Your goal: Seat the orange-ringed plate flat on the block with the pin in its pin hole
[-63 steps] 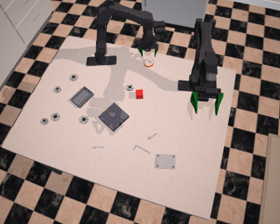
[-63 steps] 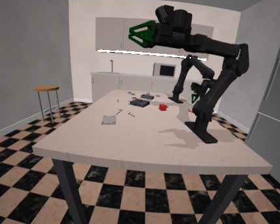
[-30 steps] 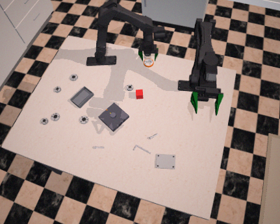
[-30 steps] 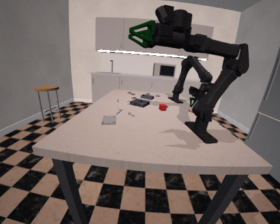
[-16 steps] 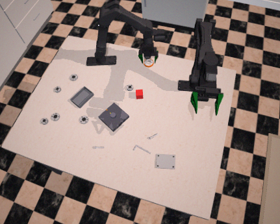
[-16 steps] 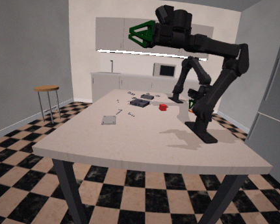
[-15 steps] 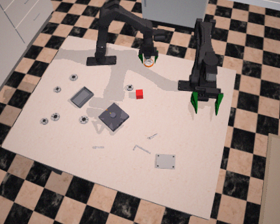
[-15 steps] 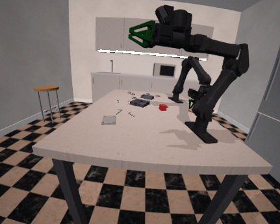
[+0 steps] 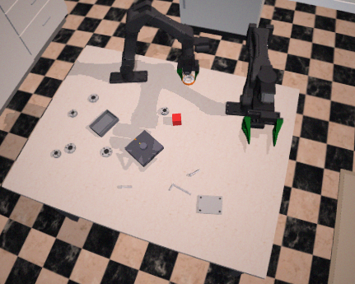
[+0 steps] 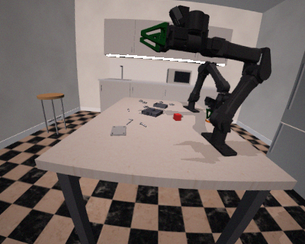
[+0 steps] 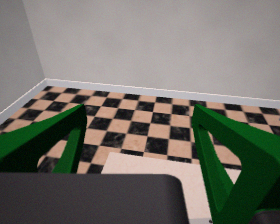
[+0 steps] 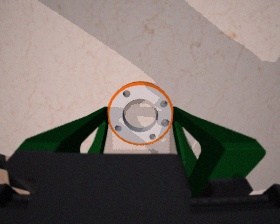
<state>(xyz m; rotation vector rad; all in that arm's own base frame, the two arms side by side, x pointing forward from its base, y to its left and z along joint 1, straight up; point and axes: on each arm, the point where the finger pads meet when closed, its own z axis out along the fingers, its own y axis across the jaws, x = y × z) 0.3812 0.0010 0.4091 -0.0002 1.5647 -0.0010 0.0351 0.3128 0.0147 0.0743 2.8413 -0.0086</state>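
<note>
Right now my right hand is 25 cm short of the red cube, 3 cm to the right of it and 1 cm below it. From my right hand the other things lie so: grey tray 38 cm ahead, 29 cm to the right, 1 cm below; light grey plate 57 cm ahead, 30 cm to the left, 1 cm below; dark grey block 42 cm ahead, 8 cm to the right, 1 cm above.
</note>
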